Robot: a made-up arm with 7 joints.
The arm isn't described. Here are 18 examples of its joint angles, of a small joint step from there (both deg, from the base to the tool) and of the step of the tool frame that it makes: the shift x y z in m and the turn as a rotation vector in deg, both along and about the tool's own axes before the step.
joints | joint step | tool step
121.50 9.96 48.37 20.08 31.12 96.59 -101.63 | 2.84 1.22 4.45 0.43 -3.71 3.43 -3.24 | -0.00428 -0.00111 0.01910 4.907 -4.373 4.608
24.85 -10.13 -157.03 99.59 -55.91 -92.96 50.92 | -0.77 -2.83 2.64 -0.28 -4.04 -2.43 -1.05 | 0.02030 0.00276 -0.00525 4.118 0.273 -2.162
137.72 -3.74 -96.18 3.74 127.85 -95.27 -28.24 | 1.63 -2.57 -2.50 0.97 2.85 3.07 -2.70 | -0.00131 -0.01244 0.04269 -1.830 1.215 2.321
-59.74 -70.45 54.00 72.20 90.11 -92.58 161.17 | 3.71 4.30 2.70 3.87 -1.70 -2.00 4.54 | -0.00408 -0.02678 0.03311 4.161 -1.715 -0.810
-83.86 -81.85 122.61 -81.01 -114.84 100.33 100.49 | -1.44 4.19 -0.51 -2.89 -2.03 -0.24 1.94 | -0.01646 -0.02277 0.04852 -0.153 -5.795 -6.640
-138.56 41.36 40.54 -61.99 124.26 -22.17 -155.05 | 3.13 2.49 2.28 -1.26 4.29 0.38 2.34 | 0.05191 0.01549 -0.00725 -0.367 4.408 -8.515
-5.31 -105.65 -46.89 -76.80 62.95 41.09 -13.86 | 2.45 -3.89 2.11 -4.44 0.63 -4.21 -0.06 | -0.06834 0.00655 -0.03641 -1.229 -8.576 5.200
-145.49 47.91 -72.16 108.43 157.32 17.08 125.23 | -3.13 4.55 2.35 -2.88 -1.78 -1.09 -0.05 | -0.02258 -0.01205 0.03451 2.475 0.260 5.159
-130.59 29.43 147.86 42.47 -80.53 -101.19 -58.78 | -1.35 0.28 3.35 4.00 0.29 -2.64 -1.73 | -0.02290 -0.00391 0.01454 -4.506 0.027 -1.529
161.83 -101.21 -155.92 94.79 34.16 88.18 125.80 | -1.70 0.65 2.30 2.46 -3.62 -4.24 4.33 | -0.01036 0.00843 0.01370 2.981 -0.902 -2.459
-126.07 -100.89 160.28 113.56 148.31 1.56 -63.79 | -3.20 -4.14 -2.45 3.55 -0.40 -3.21 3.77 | -0.01690 0.05706 0.03572 -11.411 -1.893 -5.394
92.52 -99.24 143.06 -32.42 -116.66 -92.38 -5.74 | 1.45 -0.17 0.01 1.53 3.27 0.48 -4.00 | 0.00347 0.01308 0.01934 -3.830 -0.417 3.906
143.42 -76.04 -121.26 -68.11 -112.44 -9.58 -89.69 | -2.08 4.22 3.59 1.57 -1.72 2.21 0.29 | 0.03736 -0.01470 0.03027 4.685 1.681 -1.990
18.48 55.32 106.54 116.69 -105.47 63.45 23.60 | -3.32 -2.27 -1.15 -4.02 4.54 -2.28 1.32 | 0.00546 0.03456 0.00250 -0.758 2.965 -7.134
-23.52 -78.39 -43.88 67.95 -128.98 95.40 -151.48 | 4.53 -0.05 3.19 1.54 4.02 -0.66 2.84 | -0.00037 0.05498 -0.02483 -9.986 0.538 -0.066
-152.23 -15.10 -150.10 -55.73 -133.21 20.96 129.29 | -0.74 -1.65 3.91 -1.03 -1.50 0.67 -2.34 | 0.00859 0.04035 -0.00328 -3.487 -0.120 3.775
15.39 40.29 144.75 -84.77 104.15 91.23 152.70 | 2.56 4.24 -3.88 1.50 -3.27 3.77 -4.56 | 0.01359 -0.00101 -0.01597 3.743 -8.422 4.623
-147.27 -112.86 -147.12 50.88 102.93 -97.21 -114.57 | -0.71 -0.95 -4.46 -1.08 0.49 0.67 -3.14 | -0.01252 -0.00068 0.03441 -3.195 0.246 1.521
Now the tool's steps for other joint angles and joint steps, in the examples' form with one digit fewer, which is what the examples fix.
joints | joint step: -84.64 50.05 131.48 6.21 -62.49 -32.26 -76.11 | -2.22 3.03 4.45 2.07 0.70 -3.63 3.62
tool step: 0.0410 0.0200 -0.0014 -4.47 2.21 -6.03
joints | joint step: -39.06 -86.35 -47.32 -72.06 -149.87 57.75 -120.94 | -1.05 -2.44 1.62 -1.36 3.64 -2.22 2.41
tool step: -0.0084 -0.0047 0.0475 0.55 -3.00 -4.51
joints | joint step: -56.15 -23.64 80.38 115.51 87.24 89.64 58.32 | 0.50 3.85 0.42 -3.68 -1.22 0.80 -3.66
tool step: 0.0239 -0.0110 -0.0204 -1.40 3.24 7.02
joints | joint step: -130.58 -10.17 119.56 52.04 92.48 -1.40 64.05 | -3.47 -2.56 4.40 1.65 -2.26 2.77 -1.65
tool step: -0.0255 0.0503 0.0100 -5.72 -1.18 4.75
